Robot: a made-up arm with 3 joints.
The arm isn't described. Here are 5 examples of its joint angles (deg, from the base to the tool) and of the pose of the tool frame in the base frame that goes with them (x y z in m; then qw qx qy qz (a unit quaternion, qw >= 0)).
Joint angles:
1: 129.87 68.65 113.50
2: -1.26 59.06 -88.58
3: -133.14 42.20 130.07
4: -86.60 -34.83 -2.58
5: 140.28 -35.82 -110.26
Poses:
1: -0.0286 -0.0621 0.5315 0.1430 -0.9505 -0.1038 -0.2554
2: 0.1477 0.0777 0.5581 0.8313 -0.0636 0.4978 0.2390
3: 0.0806 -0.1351 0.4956 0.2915 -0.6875 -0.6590 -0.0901
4: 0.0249 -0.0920 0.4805 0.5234 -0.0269 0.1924 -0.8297
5: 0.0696 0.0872 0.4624 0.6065 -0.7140 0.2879 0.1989
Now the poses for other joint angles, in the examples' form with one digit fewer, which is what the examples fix.
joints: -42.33 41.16 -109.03
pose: 0.208 -0.028 0.525 0.686 0.139 0.683 -0.206
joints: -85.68 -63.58 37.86
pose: -0.012 -0.044 0.485 0.512 -0.306 0.187 -0.780
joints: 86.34 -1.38 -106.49
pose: 0.090 0.086 0.476 0.612 -0.550 0.527 0.214
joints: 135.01 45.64 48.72
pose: -0.011 -0.035 0.519 0.012 -0.579 -0.090 -0.810
